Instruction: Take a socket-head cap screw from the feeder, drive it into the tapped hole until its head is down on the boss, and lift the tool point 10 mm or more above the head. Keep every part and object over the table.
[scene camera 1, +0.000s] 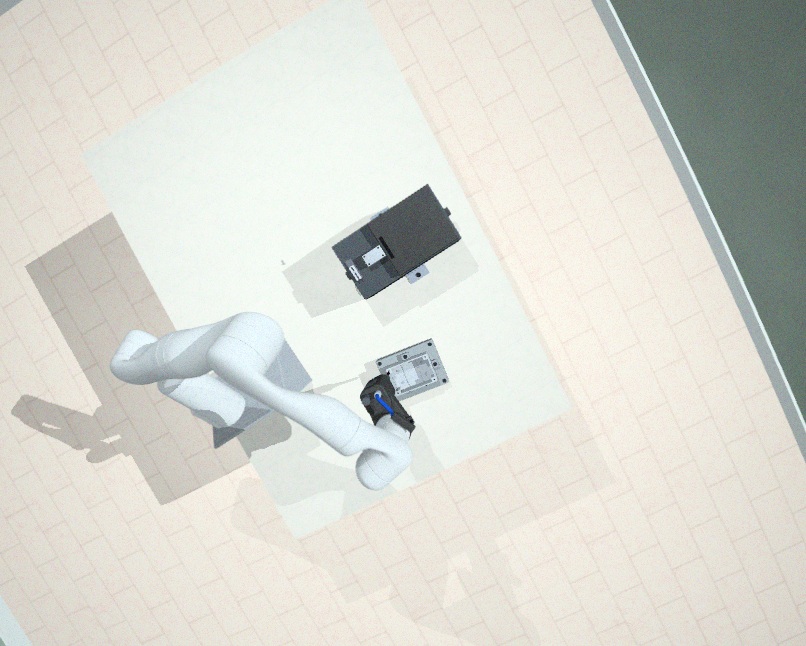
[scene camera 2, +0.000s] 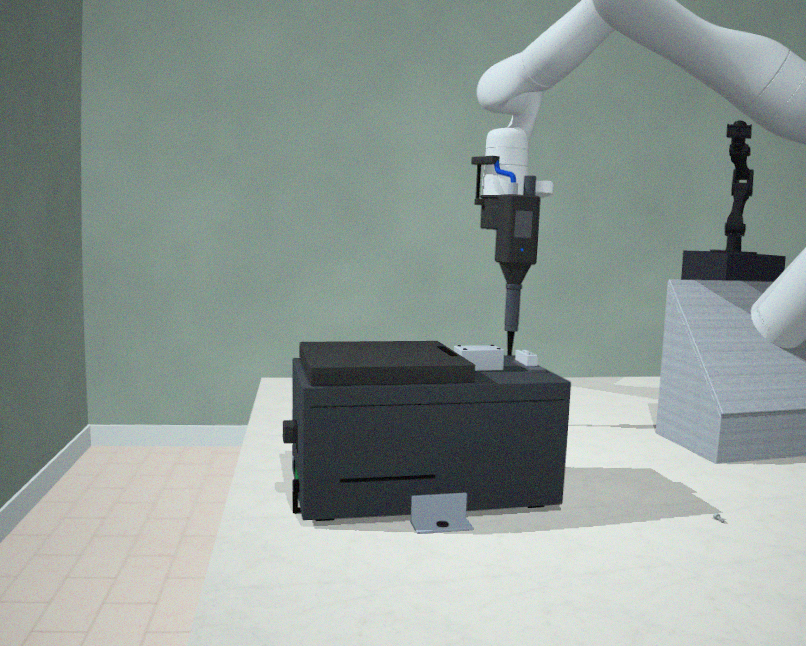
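The screw feeder (scene camera 1: 423, 228) (scene camera 2: 430, 437) is a dark box with a raised lid. The fixture plate (scene camera 1: 440, 372) carries a light grey housing (scene camera 1: 413, 374); neither shows in scene camera 2, where the feeder stands in front. My screwdriver (scene camera 1: 380, 393) (scene camera 2: 510, 346) is upright over the plate's near-left side in scene camera 1. Its tip is hidden below the tool there and behind the feeder in scene camera 2, so whether it bears a screw cannot be told. The tapped hole and boss under it are hidden. A small screw (scene camera 1: 282, 262) (scene camera 2: 719, 518) lies loose on the table.
A grey pedestal (scene camera 1: 296, 375) (scene camera 2: 689, 390) stands on the table left of the plate in scene camera 1. A black jointed upright (scene camera 2: 738, 188) stands above it in scene camera 2. A foot bracket (scene camera 1: 417, 273) (scene camera 2: 438, 511) juts from the feeder. The white arm reaches across the table's lower part.
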